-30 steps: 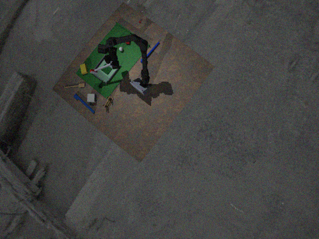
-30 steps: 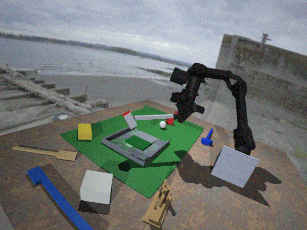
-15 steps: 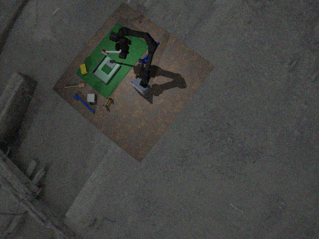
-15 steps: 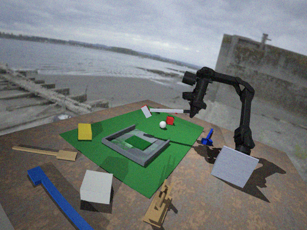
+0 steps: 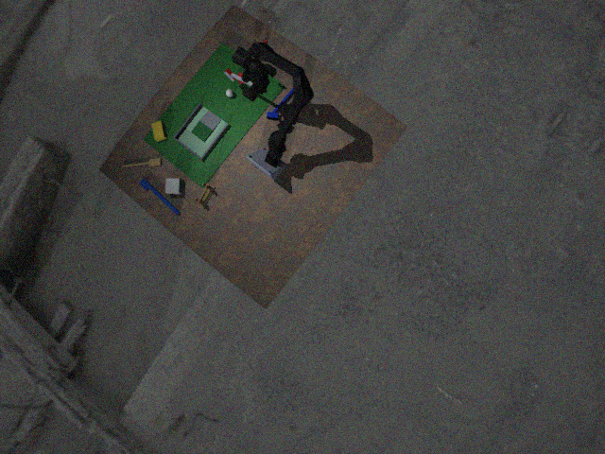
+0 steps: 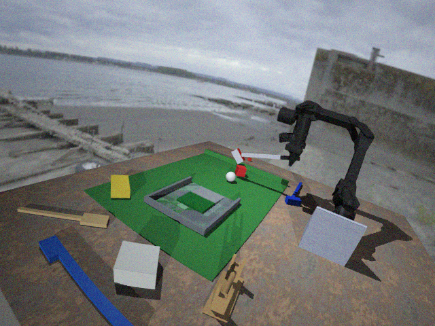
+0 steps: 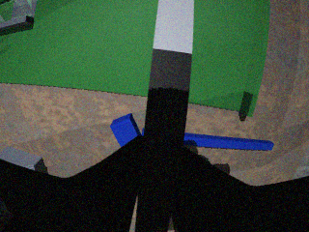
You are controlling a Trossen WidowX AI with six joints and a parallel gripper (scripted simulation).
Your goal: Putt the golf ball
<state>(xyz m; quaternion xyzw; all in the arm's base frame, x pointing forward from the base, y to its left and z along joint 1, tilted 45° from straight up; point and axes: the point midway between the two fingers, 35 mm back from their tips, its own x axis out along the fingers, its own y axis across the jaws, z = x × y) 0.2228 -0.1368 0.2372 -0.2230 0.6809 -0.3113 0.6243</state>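
Now: gripper tip 120 mm short of the red putter and 10 mm to the left of it. Round my gripper tip: white golf ball: 220 mm ahead, 120 mm below, 40 mm to the left; blue putter: 130 mm below, 80 mm to the right, 70 mm behind; wooden piece: 590 mm to the left, 110 mm below, 30 mm ahead.
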